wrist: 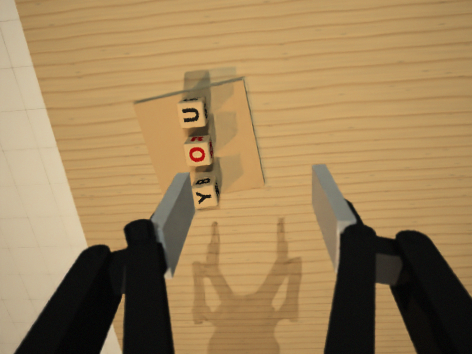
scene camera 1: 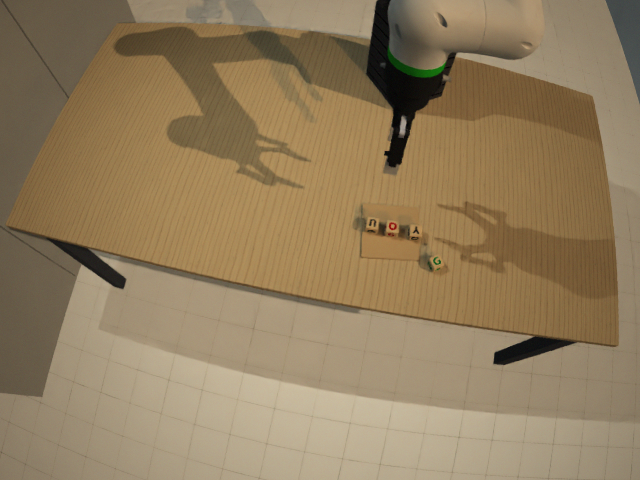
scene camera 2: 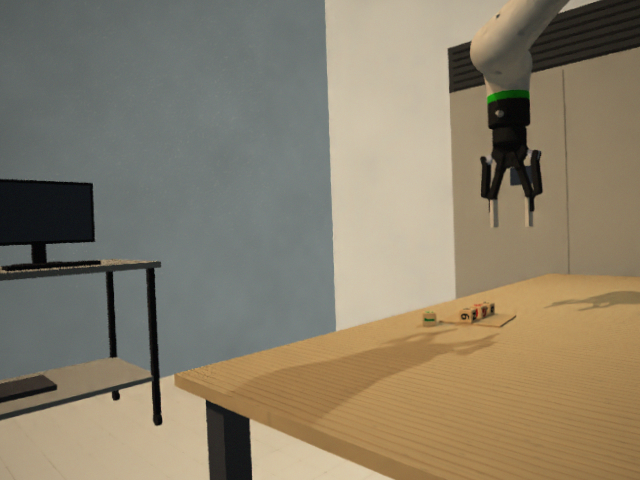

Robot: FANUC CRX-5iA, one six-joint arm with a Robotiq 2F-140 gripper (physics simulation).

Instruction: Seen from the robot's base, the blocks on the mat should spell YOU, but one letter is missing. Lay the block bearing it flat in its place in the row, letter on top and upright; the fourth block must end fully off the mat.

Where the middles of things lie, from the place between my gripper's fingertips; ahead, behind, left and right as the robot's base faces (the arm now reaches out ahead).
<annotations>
Right now my hand is 200 mm above the red O block [wrist: 198, 150], 70 mm short of it and 40 mm to the right of it. The rest, counted from my hand: mat [wrist: 236, 164] (220 mm below, 70 mm ahead, 40 mm to the left); then black U block [wrist: 192, 112] (200 mm below, 70 mm ahead).
</annotations>
